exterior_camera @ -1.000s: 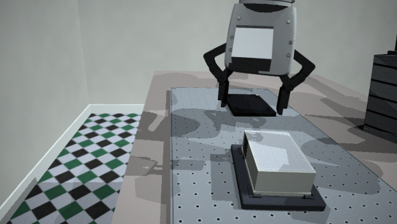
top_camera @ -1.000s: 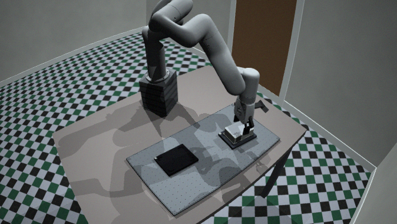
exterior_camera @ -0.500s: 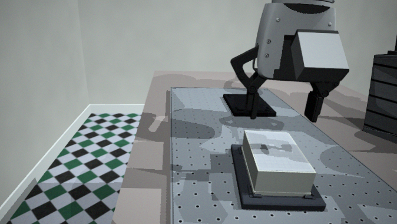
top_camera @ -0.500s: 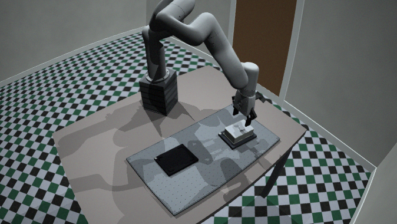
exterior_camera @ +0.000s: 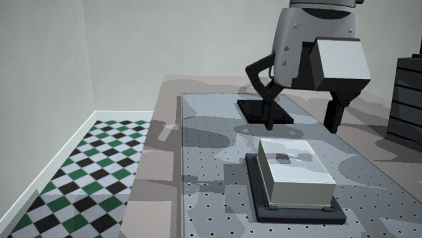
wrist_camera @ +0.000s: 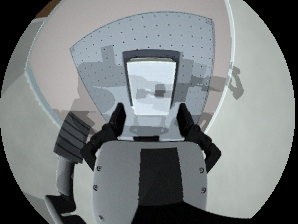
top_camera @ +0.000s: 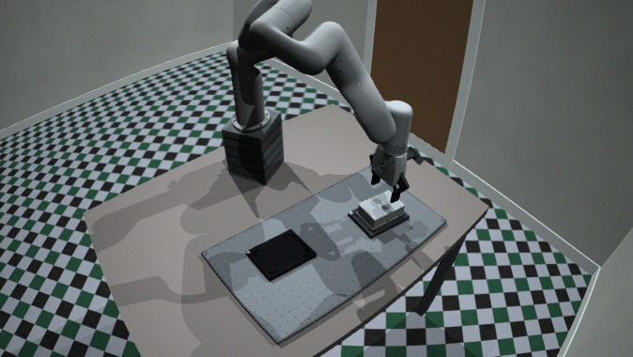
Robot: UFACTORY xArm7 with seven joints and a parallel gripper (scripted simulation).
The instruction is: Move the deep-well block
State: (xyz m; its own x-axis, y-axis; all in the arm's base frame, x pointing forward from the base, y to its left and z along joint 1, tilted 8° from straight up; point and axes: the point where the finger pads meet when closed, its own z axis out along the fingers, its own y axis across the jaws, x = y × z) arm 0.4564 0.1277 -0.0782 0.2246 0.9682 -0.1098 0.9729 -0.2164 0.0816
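Right now my hand is 80 mm above the 96-well deep-well block. From my hand the other things lie so: plate nest N2 (330 mm to the right, 110 mm below, 90 mm behind); white A1 mark (100 mm below, 70 mm behind, 60 mm to the right); plate nest N1 (110 mm below).
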